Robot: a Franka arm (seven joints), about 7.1 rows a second.
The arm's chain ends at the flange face. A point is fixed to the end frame.
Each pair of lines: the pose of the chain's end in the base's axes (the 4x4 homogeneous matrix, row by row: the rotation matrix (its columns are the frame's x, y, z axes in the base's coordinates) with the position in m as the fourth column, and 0 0 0 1 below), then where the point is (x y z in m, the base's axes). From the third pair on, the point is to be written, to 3 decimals.
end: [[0.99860 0.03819 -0.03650 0.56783], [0.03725 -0.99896 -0.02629 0.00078], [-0.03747 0.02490 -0.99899 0.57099], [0 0 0 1]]
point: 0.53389 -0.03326 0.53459
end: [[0.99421 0.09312 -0.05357 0.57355], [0.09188 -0.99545 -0.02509 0.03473], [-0.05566 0.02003 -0.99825 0.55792], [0 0 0 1]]
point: 0.54084 -0.00100 0.52201
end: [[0.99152 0.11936 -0.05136 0.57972], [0.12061 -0.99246 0.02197 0.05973], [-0.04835 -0.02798 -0.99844 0.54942], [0 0 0 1]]
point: 0.548 0.025 0.512
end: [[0.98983 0.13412 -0.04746 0.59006], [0.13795 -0.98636 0.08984 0.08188], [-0.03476 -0.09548 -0.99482 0.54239], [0 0 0 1]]
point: 0.559 0.049 0.502
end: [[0.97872 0.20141 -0.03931 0.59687], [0.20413 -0.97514 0.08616 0.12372], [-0.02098 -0.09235 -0.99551 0.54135], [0 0 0 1]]
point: 0.569 0.089 0.501
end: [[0.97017 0.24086 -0.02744 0.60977], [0.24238 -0.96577 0.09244 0.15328], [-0.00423 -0.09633 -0.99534 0.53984], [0 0 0 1]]
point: 0.584 0.118 0.499
